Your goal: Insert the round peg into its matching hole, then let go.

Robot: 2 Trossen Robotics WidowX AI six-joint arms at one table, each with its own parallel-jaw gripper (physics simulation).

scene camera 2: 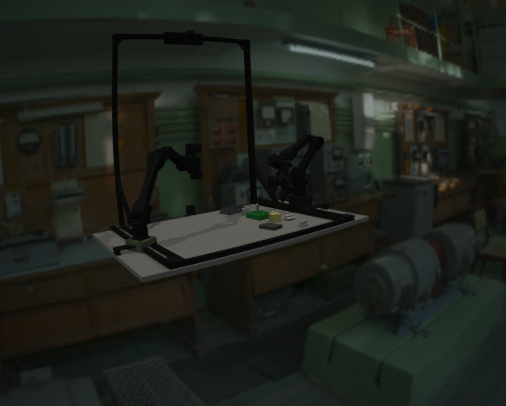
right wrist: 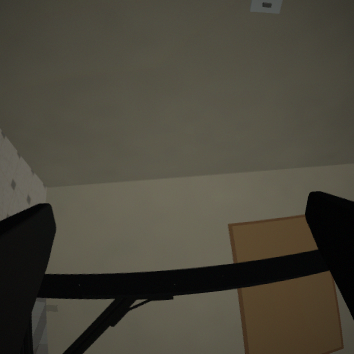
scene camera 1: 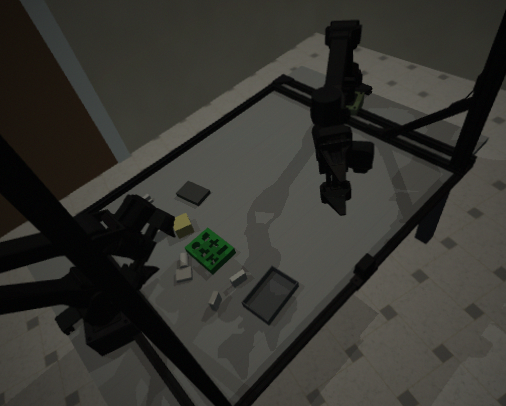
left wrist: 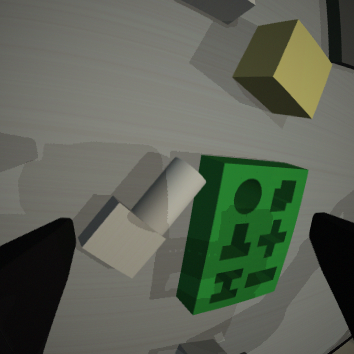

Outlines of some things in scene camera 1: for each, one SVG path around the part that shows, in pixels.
My left gripper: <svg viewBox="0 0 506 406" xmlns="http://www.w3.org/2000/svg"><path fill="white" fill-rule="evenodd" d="M156 208L156 211L148 220L149 226L145 234L134 232L136 247L129 256L125 257L134 260L134 262L130 263L129 267L127 264L123 264L120 269L120 273L135 290L140 290L146 281L159 271L158 267L144 266L156 245L156 242L153 240L158 230L173 238L176 237L173 231L175 217Z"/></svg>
My right gripper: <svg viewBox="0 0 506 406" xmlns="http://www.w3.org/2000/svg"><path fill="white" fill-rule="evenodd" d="M344 124L319 129L316 132L315 140L319 173L326 174L326 182L320 185L321 201L324 204L330 205L340 216L346 215L346 201L351 199L350 181L346 180L348 167L352 168L355 173L365 174L368 170L372 169L374 159L374 143L370 141L352 141L353 133L351 127Z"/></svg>
